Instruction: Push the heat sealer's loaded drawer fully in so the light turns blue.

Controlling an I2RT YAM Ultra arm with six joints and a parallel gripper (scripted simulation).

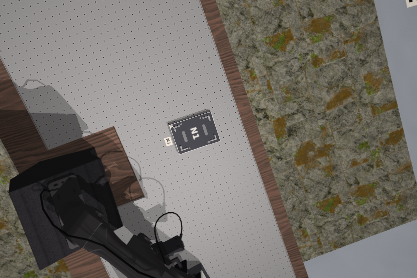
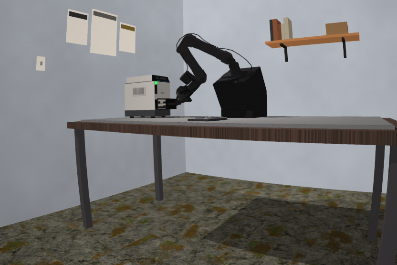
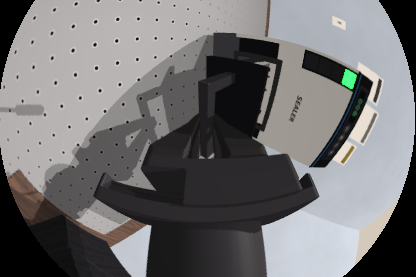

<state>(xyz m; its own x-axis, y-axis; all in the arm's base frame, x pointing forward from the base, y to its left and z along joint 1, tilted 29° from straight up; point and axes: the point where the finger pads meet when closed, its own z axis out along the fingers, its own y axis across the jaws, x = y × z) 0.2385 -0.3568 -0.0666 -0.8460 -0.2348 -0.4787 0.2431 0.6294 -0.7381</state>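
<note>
The sealer drawer is 2 cm ahead of my hand, 10 cm to the right of it and 1 cm below it. The rest, counted from my hand: label tag (11 cm ahead, 43 cm to the left, 9 cm below).
</note>
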